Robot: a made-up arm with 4 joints.
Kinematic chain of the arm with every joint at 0, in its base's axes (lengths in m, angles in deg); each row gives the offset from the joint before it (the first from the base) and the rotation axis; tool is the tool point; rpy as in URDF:
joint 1: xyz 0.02 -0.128 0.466 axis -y
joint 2: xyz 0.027 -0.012 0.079 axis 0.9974 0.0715 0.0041
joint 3: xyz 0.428 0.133 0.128 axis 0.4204 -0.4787 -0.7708
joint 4: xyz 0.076 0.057 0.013 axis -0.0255 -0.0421 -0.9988
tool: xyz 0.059 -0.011 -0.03 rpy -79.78 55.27 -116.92
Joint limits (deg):
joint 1: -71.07..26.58
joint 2: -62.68..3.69
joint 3: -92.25..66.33
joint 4: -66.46..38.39
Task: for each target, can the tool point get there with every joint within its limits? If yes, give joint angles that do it. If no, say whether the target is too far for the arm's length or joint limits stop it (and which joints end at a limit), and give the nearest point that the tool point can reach.
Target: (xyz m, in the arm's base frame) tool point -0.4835 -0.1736 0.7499
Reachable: no: joint limits stop it (at a limit: joint 1, joint 2, joint 3, joint 4) | nearest point 0.2936 0.0578 0.7319 | short by 0.811 m
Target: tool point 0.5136 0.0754 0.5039
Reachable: yes | joints 4.49 -31.76 -59.31 -3.77
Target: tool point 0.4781 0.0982 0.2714
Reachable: yes | joints -24.27 -27.73 -49.49 -26.75
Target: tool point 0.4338 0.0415 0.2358
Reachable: yes | joints -22.82 -46.04 -68.94 -10.55
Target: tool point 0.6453 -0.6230 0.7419
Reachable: no: too far | nearest point 0.5727 -0.1058 0.7099 | short by 0.523 m
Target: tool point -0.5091 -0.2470 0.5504
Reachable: no: joint limits stop it (at a limit: joint 1, joint 2, joint 3, joint 4) | nearest point 0.0791 -0.0138 0.0957 | short by 0.779 m
